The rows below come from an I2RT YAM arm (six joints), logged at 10 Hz.
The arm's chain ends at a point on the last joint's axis. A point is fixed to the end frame.
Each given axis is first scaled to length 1.
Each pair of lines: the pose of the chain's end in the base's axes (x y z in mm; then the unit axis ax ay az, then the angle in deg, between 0 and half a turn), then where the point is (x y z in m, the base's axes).
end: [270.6 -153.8 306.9 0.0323 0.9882 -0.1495 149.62]
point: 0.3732 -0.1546 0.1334
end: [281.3 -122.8 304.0 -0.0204 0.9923 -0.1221 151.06]
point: 0.3761 -0.1084 0.1267
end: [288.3 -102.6 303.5 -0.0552 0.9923 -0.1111 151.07]
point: 0.3803 -0.0810 0.1255
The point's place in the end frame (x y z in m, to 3 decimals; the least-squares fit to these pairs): 0.000 0.058 0.193
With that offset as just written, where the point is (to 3 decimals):
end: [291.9 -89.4 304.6 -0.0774 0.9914 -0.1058 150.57]
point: 0.384 -0.064 0.127
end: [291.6 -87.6 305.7 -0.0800 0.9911 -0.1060 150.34]
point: 0.384 -0.062 0.128
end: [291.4 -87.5 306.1 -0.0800 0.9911 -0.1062 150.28]
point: 0.384 -0.062 0.129
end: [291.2 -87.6 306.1 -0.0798 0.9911 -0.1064 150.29]
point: 0.384 -0.062 0.129
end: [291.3 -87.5 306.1 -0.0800 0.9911 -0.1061 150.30]
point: 0.384 -0.062 0.129
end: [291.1 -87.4 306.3 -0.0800 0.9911 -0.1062 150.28]
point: 0.383 -0.062 0.129
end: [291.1 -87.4 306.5 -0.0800 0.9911 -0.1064 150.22]
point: 0.384 -0.062 0.129
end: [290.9 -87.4 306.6 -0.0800 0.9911 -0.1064 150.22]
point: 0.383 -0.062 0.129
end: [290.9 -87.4 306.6 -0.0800 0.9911 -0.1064 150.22]
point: 0.383 -0.062 0.129
